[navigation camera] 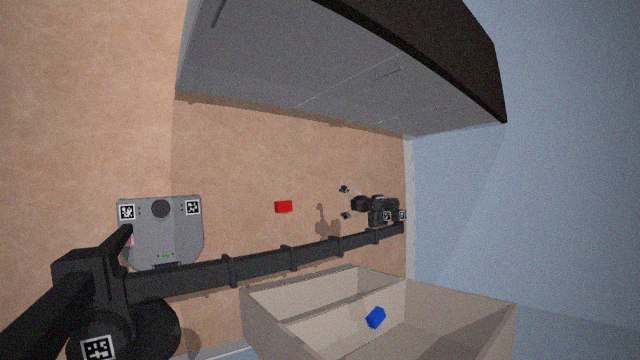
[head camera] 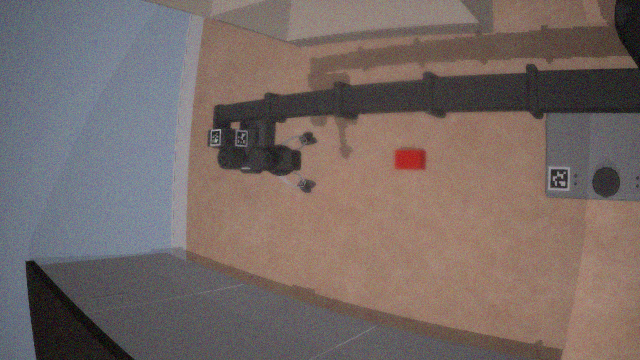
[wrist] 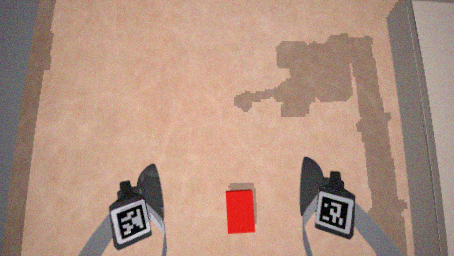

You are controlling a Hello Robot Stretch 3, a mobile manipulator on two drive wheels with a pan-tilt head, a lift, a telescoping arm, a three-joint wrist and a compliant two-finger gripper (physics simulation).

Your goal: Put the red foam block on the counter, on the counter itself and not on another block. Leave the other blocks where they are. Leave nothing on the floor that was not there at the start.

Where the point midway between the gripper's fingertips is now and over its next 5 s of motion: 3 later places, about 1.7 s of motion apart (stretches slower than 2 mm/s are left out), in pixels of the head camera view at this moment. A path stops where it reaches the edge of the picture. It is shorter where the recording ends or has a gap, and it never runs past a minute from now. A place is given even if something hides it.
The gripper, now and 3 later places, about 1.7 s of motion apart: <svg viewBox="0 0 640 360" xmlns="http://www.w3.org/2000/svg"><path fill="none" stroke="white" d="M311 162L349 164L375 166L387 166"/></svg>
